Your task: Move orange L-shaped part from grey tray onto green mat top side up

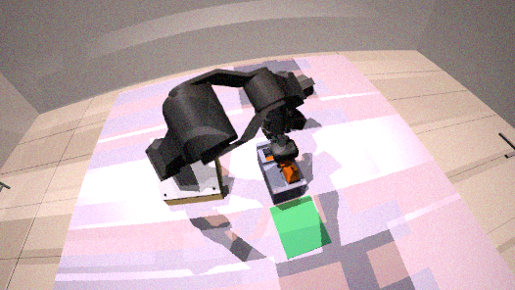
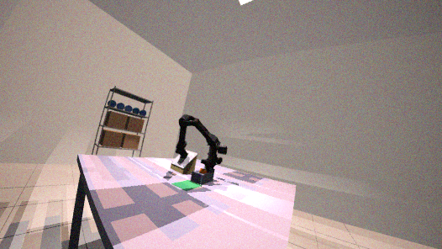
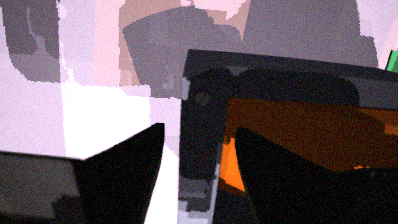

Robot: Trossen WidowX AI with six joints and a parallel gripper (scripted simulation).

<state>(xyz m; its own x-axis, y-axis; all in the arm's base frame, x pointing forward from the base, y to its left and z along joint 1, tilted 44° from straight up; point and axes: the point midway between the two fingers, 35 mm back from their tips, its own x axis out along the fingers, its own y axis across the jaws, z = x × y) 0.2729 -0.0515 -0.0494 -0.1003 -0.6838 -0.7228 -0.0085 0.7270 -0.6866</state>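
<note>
My gripper tip is 5 cm to the left of the orange L-shaped part and 1 cm past it. The rest, counted from my gripper tip: green mat (22 cm to the right, 6 cm below).
</note>
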